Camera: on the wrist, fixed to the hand. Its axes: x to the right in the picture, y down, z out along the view.
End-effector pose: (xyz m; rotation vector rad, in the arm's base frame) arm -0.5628 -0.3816 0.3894 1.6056 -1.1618 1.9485
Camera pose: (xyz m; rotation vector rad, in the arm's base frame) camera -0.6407 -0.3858 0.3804 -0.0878 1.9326 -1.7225
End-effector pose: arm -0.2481 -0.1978 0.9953 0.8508 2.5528 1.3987
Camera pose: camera -0.2511 -0.1987 1.0737 -1.9047 -0.9612 -1.1704
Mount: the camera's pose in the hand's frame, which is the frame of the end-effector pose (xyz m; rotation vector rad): 0.0151 0.0615 -0.0464 -0.1588 0.2219 1.5502
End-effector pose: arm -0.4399 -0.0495 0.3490 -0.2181 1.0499 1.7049
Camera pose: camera -0.5139 -0.0755 0.3451 -0.3777 -1.0701 -2.5544
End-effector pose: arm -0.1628 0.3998 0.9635 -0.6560 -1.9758 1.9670
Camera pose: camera -0.1452 0.4458 0.9024 1.8735 0.9411 -1.3246
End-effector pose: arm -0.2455 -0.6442 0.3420 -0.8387 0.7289 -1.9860
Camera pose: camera -0.2589 -0.6783 0.2726 0.0338 1.1539 -0.5999
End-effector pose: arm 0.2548 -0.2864 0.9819 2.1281 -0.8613 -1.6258
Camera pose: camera 0.2851 -0.3477 1.0205 0.8390 -1.5710 -0.5468
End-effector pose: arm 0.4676 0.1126 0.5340 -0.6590 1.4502 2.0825
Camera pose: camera 0.4206 0.0525 0.5526 -0.2660 -1.2946 -1.8384
